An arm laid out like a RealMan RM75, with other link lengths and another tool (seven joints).
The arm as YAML. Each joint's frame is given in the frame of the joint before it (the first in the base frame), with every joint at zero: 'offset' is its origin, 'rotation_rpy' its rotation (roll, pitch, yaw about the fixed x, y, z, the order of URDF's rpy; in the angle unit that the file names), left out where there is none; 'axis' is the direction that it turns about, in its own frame. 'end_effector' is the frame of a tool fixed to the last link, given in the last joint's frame.
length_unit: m
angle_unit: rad
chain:
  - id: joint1
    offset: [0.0, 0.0, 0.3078]
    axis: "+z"
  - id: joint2
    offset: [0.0, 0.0, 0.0]
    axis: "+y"
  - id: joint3
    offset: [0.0, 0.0, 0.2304]
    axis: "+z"
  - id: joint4
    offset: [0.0, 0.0, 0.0]
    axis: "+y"
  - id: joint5
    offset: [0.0, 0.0, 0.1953]
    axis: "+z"
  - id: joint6
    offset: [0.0, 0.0, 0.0]
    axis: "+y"
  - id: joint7
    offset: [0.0, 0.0, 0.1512]
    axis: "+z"
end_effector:
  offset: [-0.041, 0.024, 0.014]
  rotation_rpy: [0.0, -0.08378, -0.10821]
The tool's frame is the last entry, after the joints.
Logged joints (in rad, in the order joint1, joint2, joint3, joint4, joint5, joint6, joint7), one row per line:
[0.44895, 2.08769, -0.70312, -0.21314, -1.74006, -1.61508, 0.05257]
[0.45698, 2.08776, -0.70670, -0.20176, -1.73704, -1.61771, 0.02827]
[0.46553, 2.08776, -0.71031, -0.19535, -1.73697, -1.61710, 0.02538]
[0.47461, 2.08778, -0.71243, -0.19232, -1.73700, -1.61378, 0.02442]
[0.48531, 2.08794, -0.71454, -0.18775, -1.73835, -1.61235, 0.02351]
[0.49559, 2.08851, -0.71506, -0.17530, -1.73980, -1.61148, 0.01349]
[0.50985, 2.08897, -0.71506, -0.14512, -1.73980, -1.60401, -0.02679]
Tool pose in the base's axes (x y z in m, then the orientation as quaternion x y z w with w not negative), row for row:
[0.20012, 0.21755, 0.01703, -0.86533, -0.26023, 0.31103, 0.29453]
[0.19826, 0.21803, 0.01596, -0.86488, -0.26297, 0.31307, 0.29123]
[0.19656, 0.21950, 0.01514, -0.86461, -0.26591, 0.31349, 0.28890]
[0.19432, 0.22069, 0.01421, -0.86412, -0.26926, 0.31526, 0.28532]
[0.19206, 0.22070, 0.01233, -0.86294, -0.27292, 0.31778, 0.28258]
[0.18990, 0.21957, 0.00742, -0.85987, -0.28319, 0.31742, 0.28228]
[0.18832, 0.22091, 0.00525, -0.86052, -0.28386, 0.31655, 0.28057]
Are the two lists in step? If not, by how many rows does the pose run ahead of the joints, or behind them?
The pose runs 1 row ahead of the joints: the pose in row i belongs to the joints in row i + 1.
